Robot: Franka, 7 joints.
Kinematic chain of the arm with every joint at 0, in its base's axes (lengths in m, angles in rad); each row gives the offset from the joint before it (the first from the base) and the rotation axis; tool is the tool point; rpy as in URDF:
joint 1: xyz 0 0 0.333 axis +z
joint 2: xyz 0 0 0 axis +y
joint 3: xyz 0 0 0.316 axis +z
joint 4: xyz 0.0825 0 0 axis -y
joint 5: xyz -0.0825 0 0.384 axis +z
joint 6: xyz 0 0 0 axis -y
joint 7: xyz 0.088 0 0 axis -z
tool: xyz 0 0 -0.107 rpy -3.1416 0 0
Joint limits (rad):
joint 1: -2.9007..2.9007
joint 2: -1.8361..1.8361
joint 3: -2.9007..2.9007
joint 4: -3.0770..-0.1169
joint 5: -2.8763..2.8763
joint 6: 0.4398..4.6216
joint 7: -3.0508..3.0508
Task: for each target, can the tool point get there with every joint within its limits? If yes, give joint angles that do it. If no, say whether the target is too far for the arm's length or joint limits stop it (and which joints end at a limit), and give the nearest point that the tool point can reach.
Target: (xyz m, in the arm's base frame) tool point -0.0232 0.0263 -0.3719
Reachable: no: joint limits stop it (at a limit: joint 2) | nearest point -0.0412 0.0467 -0.3126 | short by 0.065 m
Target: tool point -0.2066 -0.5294 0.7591
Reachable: yes | joints -1.4848 0.1270 -0.7428 -1.4704 -1.2075 3.6459 1.1478
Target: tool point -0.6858 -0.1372 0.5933
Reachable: yes | joints -0.2141 -1.4751 -0.7246 -1.1038 0.6010 4.0498 -2.3762
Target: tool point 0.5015 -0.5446 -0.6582
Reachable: no: too far | nearest point 0.3657 -0.3971 -0.2947 | short by 0.415 m
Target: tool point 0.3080 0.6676 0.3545
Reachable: yes | joints 0.7795 0.6618 0.4730 -1.4341 -0.3776 2.2280 -1.2804
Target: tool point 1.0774 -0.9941 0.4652
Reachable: no: too far | nearest point 0.6280 -0.5794 0.4101 | short by 0.614 m
